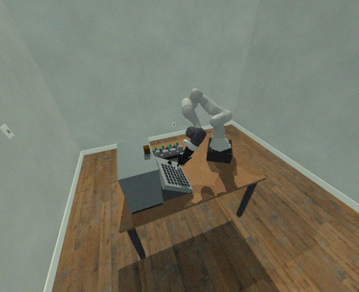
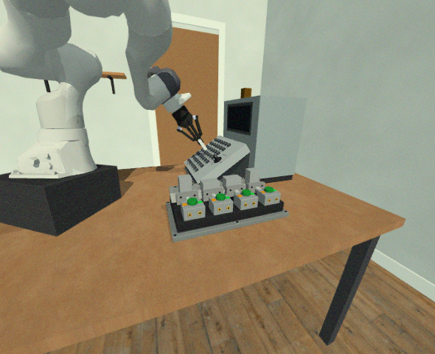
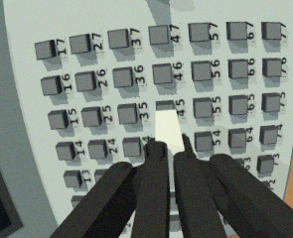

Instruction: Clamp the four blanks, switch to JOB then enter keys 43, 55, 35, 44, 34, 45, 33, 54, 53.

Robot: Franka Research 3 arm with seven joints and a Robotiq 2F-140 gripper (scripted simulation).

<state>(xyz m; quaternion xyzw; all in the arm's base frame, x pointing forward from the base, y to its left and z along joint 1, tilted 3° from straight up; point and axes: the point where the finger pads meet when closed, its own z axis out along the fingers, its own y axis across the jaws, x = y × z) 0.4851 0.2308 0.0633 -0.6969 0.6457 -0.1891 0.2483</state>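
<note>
Now: the key 60 mm ahead of my hand, 40 mm to the left of it and 30 mm below it. Round my hand: selector knob 50 mm ahead, 130 mm to the right, 40 mm below; sloped keypad 60 mm ahead, 10 mm to the right, 90 mm below.
</note>
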